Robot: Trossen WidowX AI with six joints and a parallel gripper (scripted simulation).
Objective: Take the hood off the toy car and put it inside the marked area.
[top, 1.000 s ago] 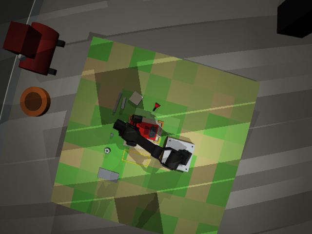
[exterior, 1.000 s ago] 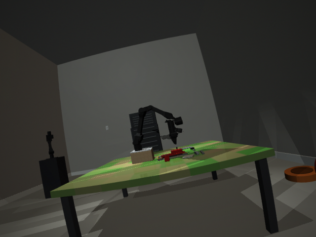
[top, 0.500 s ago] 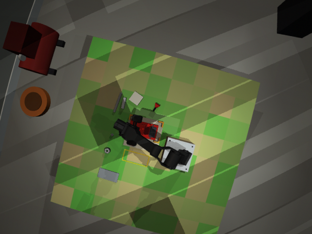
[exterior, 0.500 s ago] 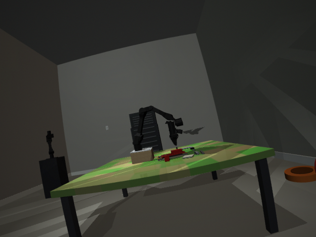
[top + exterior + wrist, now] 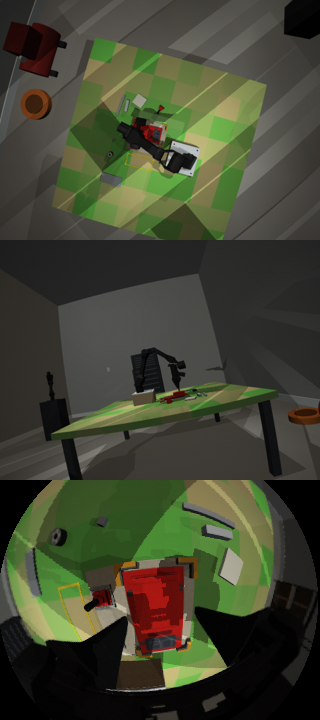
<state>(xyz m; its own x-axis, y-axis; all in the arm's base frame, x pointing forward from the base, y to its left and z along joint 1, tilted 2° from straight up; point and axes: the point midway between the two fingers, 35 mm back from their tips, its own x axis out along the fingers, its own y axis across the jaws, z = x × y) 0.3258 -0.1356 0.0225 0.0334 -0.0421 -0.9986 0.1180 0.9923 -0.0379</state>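
Right now my gripper tip is 4 cm above the red hood. Also, from my gripper tip: grey plate (37 cm to the left, 18 cm ahead, 7 cm below); beige panel (21 cm to the right, 7 cm below, 3 cm ahead).
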